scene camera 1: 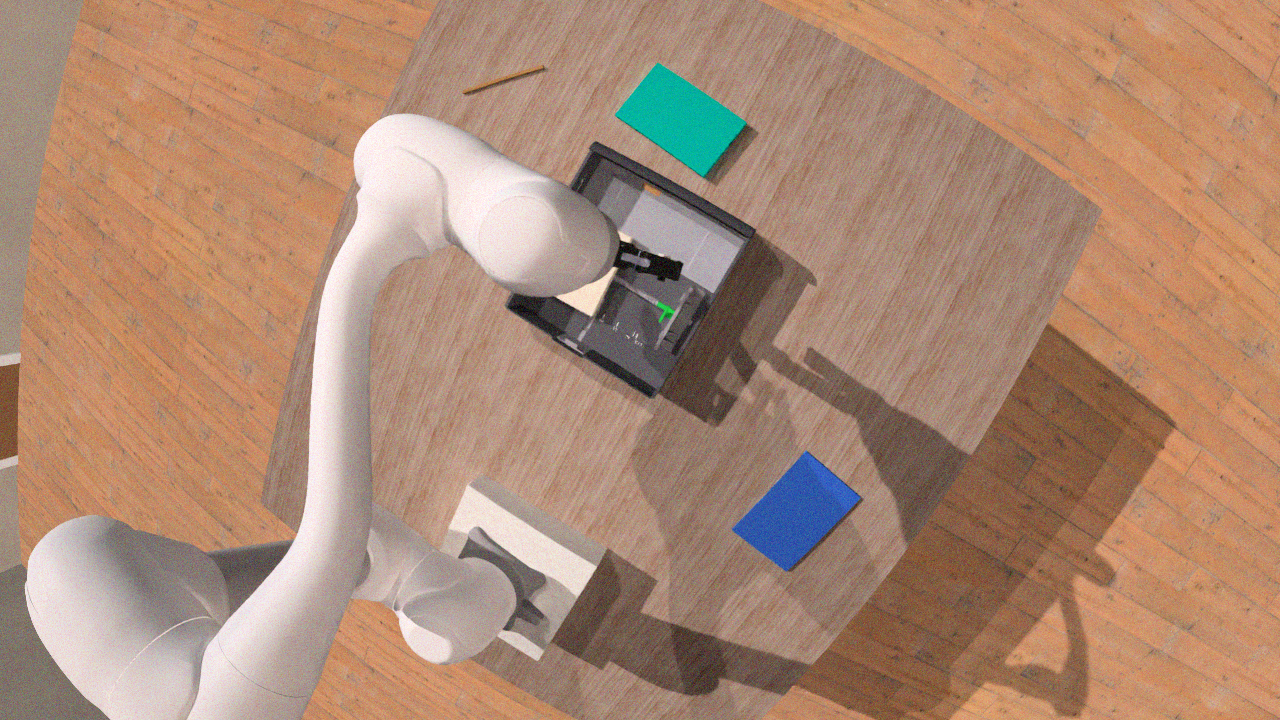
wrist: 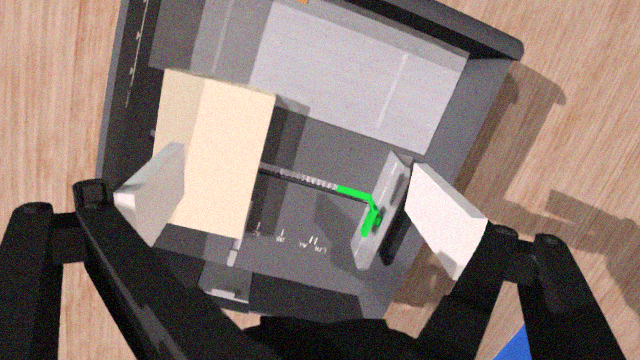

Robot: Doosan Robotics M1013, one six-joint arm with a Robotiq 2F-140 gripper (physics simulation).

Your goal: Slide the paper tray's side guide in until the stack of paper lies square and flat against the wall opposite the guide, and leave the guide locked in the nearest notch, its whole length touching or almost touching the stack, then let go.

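Frame: origin at the arm's base, x ahead, y left, z up, level; centimetres.
Seen in the pictures: gripper, between the fingertips: [wrist: 300, 178]; arm's base, origin of its link: [scene camera 1: 492, 579].
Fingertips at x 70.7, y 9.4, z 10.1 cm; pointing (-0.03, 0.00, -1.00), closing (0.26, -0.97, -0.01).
Note:
Offsets run from my fingertips to a thing's middle.
The dark paper tray [scene camera 1: 673, 189] [wrist: 480, 36] stands on the table. The cream paper stack @[dx -6.7, dy +6.8, dz -15.5 cm] [scene camera 1: 586, 297] [wrist: 222, 155] lies near its left wall in the wrist view; a narrow dark strip shows between them. The grey side guide @[dx -6.0, dy -10.2, dz -14.2 cm] [scene camera 1: 674, 325] [wrist: 389, 187] stands upright near the right wall, with a wide gap to the stack. Its green lever @[dx -6.0, dy -9.2, dz -14.2 cm] [scene camera 1: 665, 311] [wrist: 354, 192] faces the stack. My gripper [scene camera 1: 651, 262] [wrist: 300, 178] is wide open and empty over the tray. In the wrist view one pad overlaps the stack's left side and the other appears just right of the guide. The arm hides part of the stack in the scene view.
In the scene view a green block @[dx +24.5, dy +7.4, dz -17.7 cm] [scene camera 1: 682, 120] lies beyond the tray, a pencil @[dx +15.2, dy +42.9, dz -18.2 cm] [scene camera 1: 503, 79] lies at the upper left, and a blue block @[dx -24.6, dy -50.8, dz -18.2 cm] [scene camera 1: 796, 512] lies at the lower right. A second white arm [scene camera 1: 456, 608] stands by a pale box [scene camera 1: 546, 528] at the bottom.

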